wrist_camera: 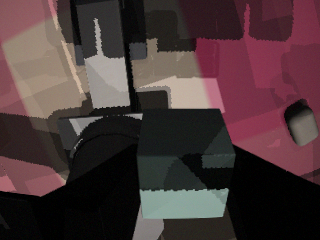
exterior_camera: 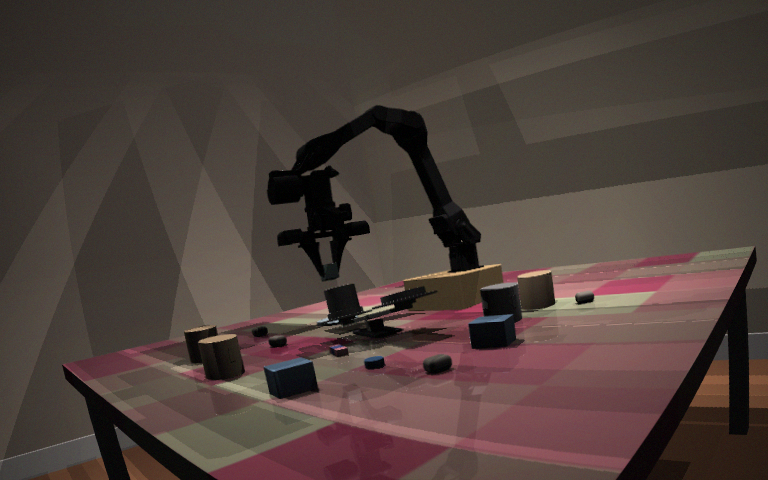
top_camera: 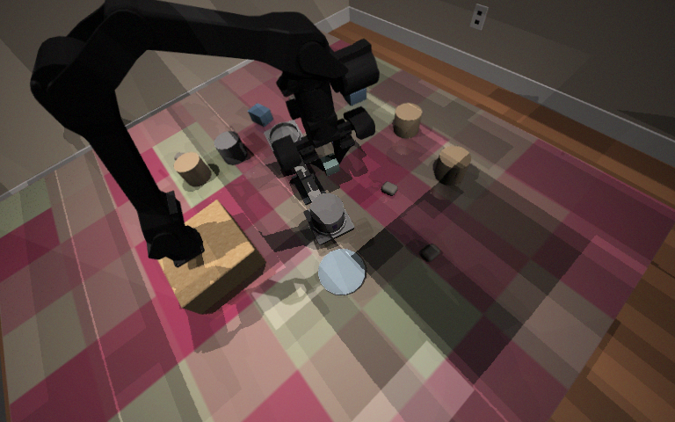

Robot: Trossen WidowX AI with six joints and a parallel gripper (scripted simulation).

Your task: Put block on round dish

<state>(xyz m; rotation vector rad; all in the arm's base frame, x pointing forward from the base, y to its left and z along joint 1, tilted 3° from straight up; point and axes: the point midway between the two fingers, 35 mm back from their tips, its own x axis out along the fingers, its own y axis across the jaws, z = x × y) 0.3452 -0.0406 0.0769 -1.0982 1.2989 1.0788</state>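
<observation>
Right now the round dish is 160 mm to the right of my gripper tip, 120 mm below it and 90 mm behind it. Also, from my gripper tip: blue disc: 300 mm to the left, 120 mm below, 120 mm ahead; then red-blue piece: 160 mm to the left, 120 mm below, 100 mm ahead.
</observation>
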